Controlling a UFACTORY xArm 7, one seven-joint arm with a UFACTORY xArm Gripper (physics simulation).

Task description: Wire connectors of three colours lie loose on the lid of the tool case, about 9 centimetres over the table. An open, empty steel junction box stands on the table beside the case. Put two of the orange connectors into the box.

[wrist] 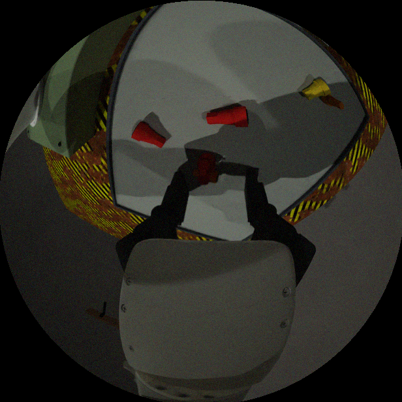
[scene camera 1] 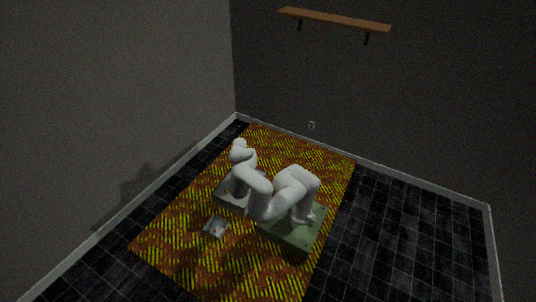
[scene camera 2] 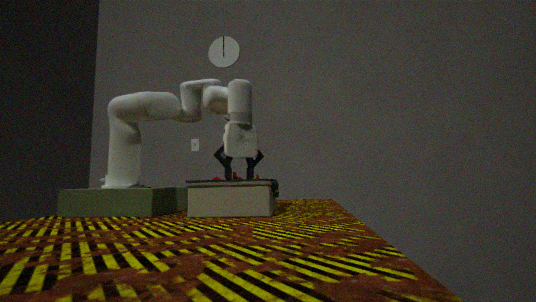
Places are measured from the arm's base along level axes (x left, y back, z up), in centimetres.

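Pixels of known places: arm's base at its link origin: point(scene camera 1: 300, 213) point(scene camera 2: 123, 187).
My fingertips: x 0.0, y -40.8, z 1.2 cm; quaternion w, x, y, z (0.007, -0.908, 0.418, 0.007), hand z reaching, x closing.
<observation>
Ahead of a thing's pixels: the offset from my fingertips to its top centre. "pt": to the spot under its first point.
My gripper point(wrist: 215, 180) point(scene camera 2: 239, 178) is partly open and low over the lid point(wrist: 165, 60) point(scene camera 1: 219, 194). Its fingertips stand on either side of a shaded red connector point(wrist: 204, 166), with nothing gripped. A small orange part point(wrist: 214, 180) shows against that connector, mostly hidden. Two more red connectors point(wrist: 148, 134) point(wrist: 228, 116) lie apart from the fingers. A yellow connector point(wrist: 317, 89) lies beside an orange connector point(wrist: 333, 102) near the lid's far right edge. The steel box @(dy +6.2, dx +30.8, dz -5.3 cm) point(scene camera 1: 205, 229) stands on the table with a small orange thing @(dy +6.3, dx +32.2, dz -7.8 cm) point(scene camera 1: 215, 230) inside. The arm hides the fingers in scene camera 1.
The tool case @(pt dy -1.7, dx -10.6, dz -4.9 cm) point(scene camera 2: 230, 200) has its raised dark lid edge around the connectors. The arm stands on a green base block point(scene camera 1: 280, 233) point(scene camera 2: 105, 202) beside the case. A wooden shelf point(scene camera 1: 332, 19) hangs on the wall, away from the arm.
</observation>
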